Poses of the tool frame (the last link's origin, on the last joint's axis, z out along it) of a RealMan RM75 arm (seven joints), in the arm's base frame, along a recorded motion.
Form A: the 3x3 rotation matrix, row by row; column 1 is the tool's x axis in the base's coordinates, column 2 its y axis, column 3 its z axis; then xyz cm. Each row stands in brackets.
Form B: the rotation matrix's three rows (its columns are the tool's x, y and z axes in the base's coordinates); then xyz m. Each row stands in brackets. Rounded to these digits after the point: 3 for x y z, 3 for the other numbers.
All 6 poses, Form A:
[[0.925, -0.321, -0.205], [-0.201, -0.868, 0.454], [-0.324, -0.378, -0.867]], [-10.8, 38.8, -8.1]
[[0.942, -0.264, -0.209], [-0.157, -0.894, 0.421], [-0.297, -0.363, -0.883]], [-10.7, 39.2, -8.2]
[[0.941, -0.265, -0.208], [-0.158, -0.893, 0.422], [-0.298, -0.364, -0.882]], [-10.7, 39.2, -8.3]
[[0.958, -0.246, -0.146], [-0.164, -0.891, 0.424], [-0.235, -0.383, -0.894]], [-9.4, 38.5, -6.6]
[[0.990, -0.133, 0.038], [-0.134, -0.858, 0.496], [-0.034, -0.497, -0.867]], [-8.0, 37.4, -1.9]
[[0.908, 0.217, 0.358], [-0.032, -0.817, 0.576], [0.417, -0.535, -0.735]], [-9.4, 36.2, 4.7]
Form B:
[[0.925, -0.321, -0.205], [-0.201, -0.868, 0.454], [-0.324, -0.378, -0.867]], [-0.108, 0.388, -0.081]
[[0.942, -0.264, -0.209], [-0.157, -0.894, 0.421], [-0.297, -0.363, -0.883]], [-0.107, 0.392, -0.082]
[[0.941, -0.265, -0.208], [-0.158, -0.893, 0.422], [-0.298, -0.364, -0.882]], [-0.107, 0.392, -0.083]
[[0.958, -0.246, -0.146], [-0.164, -0.891, 0.424], [-0.235, -0.383, -0.894]], [-0.094, 0.385, -0.066]
[[0.990, -0.133, 0.038], [-0.134, -0.858, 0.496], [-0.034, -0.497, -0.867]], [-0.080, 0.374, -0.019]
[[0.908, 0.217, 0.358], [-0.032, -0.817, 0.576], [0.417, -0.535, -0.735]], [-0.094, 0.362, 0.047]

